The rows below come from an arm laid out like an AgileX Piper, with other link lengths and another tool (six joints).
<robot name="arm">
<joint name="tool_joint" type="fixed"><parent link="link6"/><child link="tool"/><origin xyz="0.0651 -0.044 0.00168" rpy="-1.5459 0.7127 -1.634"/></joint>
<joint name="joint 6" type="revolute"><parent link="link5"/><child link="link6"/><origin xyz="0.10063 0 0.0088"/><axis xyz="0.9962 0 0.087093"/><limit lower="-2.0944" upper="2.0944"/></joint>
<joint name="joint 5" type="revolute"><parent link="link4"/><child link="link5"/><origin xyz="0 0 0"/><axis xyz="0 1 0"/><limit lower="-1.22" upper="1.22"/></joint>
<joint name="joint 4" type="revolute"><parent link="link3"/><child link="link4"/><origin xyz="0.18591 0 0.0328"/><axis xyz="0.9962 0 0.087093"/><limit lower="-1.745" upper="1.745"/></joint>
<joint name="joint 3" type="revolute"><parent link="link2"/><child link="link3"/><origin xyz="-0.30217 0 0.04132"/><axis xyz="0 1 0"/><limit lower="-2.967" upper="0"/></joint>
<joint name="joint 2" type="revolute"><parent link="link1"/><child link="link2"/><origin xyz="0 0 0"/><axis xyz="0 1 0"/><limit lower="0" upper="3.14"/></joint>
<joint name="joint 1" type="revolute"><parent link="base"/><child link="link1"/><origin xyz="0 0 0.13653"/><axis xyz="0 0 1"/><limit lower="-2.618" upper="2.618"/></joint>
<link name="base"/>
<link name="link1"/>
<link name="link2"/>
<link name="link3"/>
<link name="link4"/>
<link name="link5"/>
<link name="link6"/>
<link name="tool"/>
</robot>
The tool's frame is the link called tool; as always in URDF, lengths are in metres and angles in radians.
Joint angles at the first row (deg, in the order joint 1, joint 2, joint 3, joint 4, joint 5, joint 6):
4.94 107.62 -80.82 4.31 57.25 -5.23
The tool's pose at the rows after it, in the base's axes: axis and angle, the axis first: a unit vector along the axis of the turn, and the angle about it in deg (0 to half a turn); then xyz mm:
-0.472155 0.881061 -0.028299 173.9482 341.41 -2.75 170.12
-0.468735 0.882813 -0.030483 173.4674 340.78 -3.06 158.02
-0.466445 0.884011 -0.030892 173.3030 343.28 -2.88 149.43
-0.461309 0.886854 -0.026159 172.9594 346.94 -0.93 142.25
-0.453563 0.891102 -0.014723 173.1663 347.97 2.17 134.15
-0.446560 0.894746 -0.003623 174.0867 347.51 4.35 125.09
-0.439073 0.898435 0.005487 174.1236 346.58 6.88 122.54
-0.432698 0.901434 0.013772 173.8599 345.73 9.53 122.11
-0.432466 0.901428 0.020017 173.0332 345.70 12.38 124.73
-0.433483 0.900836 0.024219 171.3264 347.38 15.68 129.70
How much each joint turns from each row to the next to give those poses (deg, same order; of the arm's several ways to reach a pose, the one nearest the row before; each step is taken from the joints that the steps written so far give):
-0.01 1.30 4.50 0.91 -5.32 0.05
0.01 0.62 3.00 0.20 -4.19 0.00
0.00 1.11 0.91 0.18 -2.19 0.02
0.00 1.26 0.00 0.91 -1.38 0.00
0.00 1.28 0.00 1.51 -0.60 0.00
-0.01 1.44 0.00 1.07 -0.12 0.19
0.01 0.35 0.00 1.22 0.07 0.17
0.00 0.00 0.00 1.26 0.11 0.01
0.00 -0.49 0.00 1.37 0.09 -0.84
0.00 -0.82 0.00 1.66 -0.41 -1.24

